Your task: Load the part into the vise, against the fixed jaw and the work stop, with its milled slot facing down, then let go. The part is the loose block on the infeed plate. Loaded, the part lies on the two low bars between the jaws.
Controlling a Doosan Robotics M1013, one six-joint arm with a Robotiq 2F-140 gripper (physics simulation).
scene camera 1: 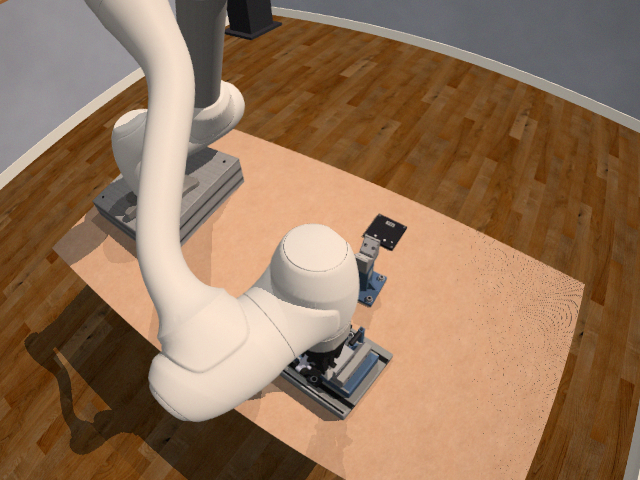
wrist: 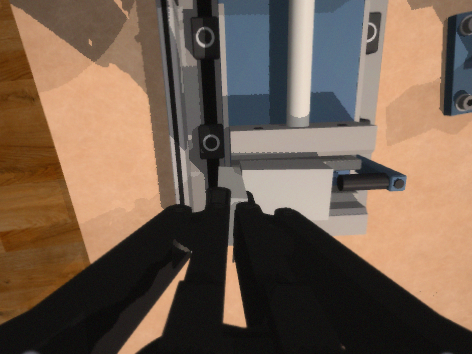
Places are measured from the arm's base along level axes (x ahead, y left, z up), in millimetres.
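Pixels of known places: gripper, fingertip midpoint: [scene camera 1: 325,373] [wrist: 228,184].
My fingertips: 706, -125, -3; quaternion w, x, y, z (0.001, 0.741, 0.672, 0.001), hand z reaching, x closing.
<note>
For each thing: its top centre in the pictures, then the offset to it from my fingertips, as dx, dy, dz. "spot": a spot on its surface instead.
- part, top centre: [wrist: 286,195] [scene camera 1: 338,357] +2, +39, +24
- black rod, top centre: [wrist: 366,184] [scene camera 1: 355,337] +2, +99, +10
- vise's grey base, surface spot: [scene camera 1: 386,356] spot: +71, +129, -66
- dark flat plate, top centre: [scene camera 1: 385,230] -131, +436, -78
The part [wrist: 287,192] is a light grey block lying between the vise jaws, its plain top showing in the wrist view. Its slot and the low bars under it are hidden. The moving jaw [wrist: 302,140] runs along its upper side, and the fixed jaw [wrist: 347,226] along its lower side. The work stop, a black rod [wrist: 364,182] on a blue arm, is at the part's right end with little or no gap. My gripper [wrist: 228,184] [scene camera 1: 323,364] is shut and empty, fingertips close beside the part's left end. Contact there cannot be told.
The vise's grey base [scene camera 1: 386,356] surrounds the jaws. Black clamps [wrist: 210,142] with bolts line its left side in the wrist view. A blue-footed stand [scene camera 1: 373,289] with a grey top rises behind the vise, and a dark flat plate [scene camera 1: 379,229] lies beyond it.
</note>
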